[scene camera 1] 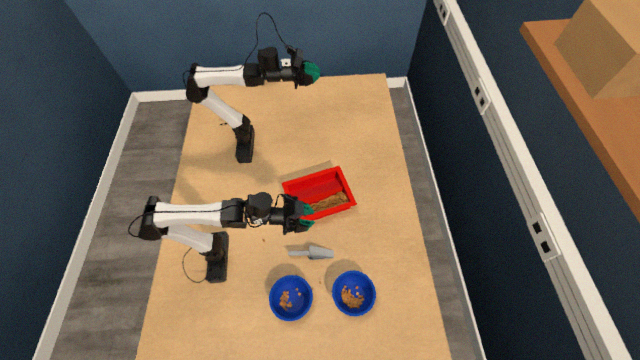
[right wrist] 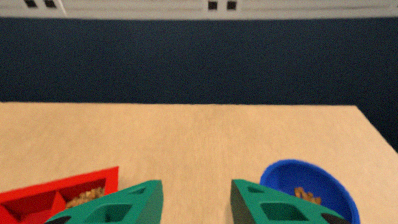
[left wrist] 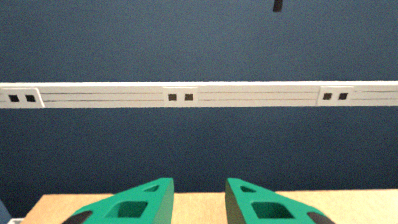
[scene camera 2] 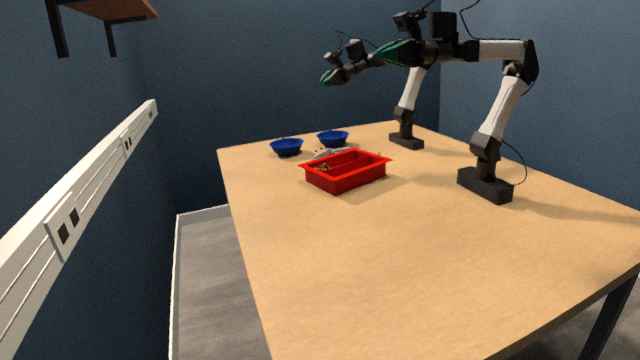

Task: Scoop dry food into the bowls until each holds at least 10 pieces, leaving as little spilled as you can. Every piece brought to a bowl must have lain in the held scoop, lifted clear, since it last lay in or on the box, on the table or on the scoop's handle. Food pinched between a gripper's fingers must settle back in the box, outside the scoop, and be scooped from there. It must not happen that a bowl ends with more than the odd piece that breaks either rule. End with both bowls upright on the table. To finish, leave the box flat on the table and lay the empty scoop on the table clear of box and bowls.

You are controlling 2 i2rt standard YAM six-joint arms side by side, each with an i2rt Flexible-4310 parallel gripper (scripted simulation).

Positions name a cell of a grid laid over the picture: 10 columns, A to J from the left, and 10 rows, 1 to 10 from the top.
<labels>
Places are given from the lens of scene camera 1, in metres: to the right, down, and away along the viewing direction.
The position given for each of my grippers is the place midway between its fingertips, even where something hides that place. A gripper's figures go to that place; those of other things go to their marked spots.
my left gripper (scene camera 1: F3): 0.00, -0.41, 1.18
my right gripper (scene camera 1: E7): -0.02, 0.12, 1.00
red box (scene camera 1: E6): -0.04, 0.04, 1.43
blue bowl (scene camera 1: F8): 0.12, 0.39, 1.20
The marked spots on the red box and the blue bowl are 0.44 m apart.
</labels>
